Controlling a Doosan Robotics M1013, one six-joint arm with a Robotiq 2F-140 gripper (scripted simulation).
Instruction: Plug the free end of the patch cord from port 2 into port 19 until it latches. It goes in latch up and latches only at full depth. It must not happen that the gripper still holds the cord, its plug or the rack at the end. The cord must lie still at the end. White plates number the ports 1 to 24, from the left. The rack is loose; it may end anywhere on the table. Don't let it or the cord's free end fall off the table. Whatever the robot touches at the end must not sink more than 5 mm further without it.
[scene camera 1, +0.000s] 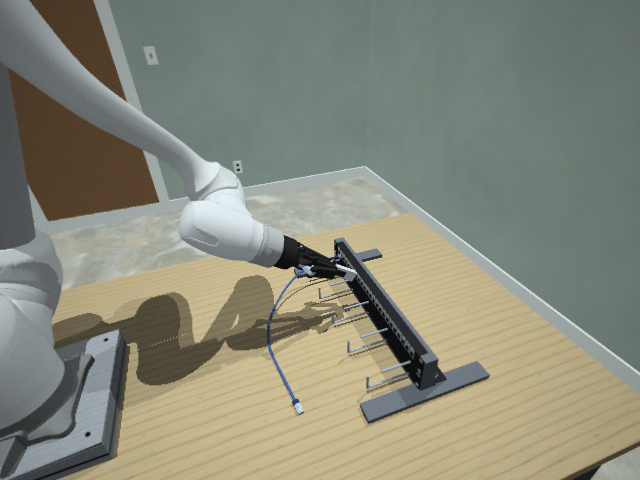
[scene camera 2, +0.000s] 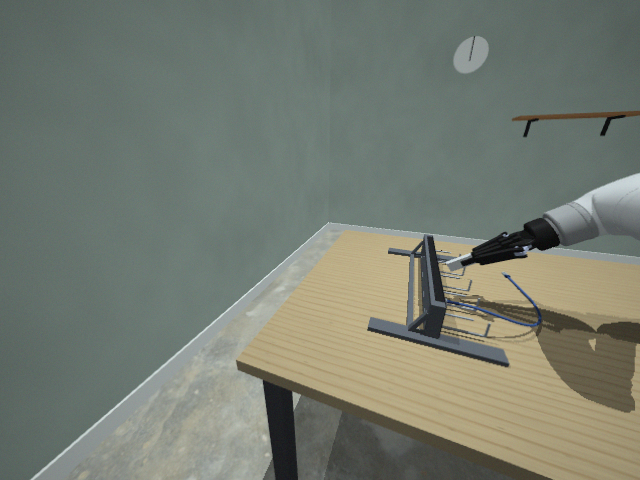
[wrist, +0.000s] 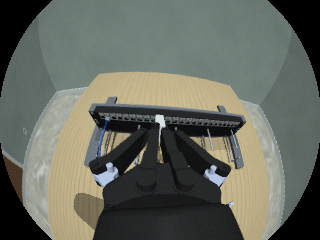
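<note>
My gripper (scene camera 2: 448, 266), (scene camera 1: 353, 275), (wrist: 158, 120): visible.
</note>
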